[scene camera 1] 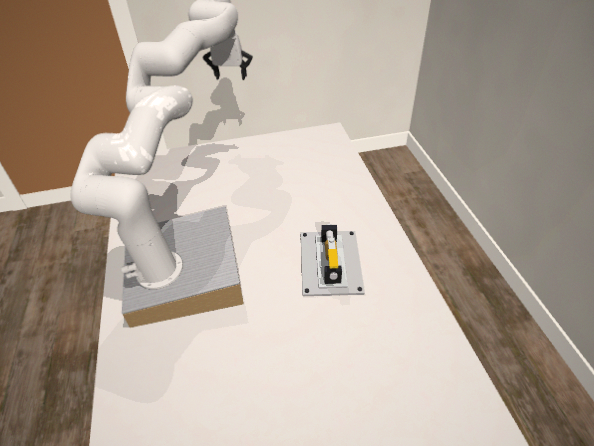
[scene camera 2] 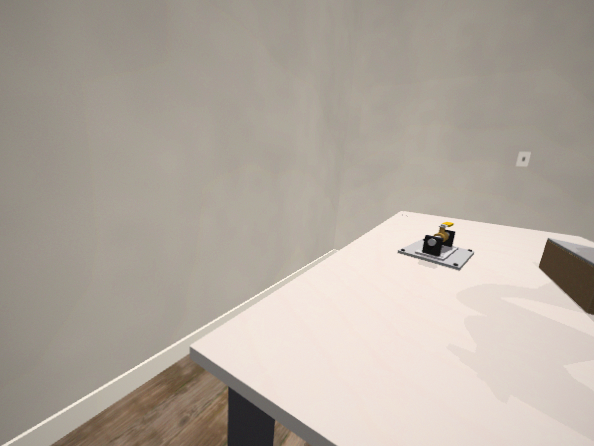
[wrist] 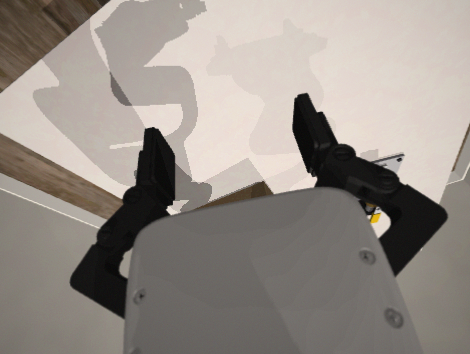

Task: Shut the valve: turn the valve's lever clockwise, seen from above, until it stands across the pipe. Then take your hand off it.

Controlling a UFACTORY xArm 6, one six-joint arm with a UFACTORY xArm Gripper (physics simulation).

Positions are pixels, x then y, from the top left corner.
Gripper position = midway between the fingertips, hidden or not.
gripper: scene camera 1 231, 77; wrist 228, 126; not seen in scene camera 2 (out of frame)
